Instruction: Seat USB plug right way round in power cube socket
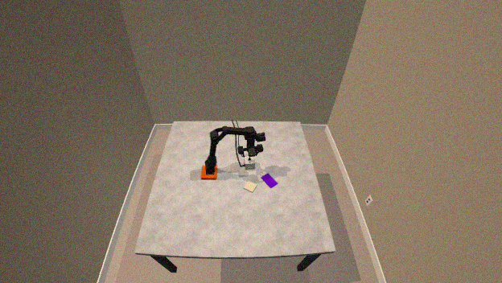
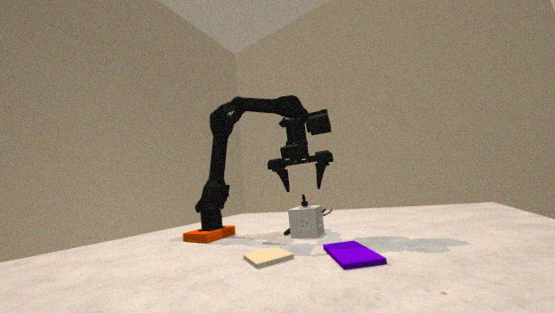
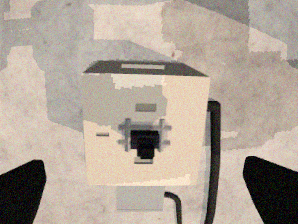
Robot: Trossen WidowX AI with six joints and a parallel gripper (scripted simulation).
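My gripper tip is now 30 mm above the black USB plug. Round my gripper tip: beige flat tile 10 mm behind, 200 mm to the right, 120 mm below; purple flat tile 140 mm ahead, 150 mm to the right, 120 mm below.
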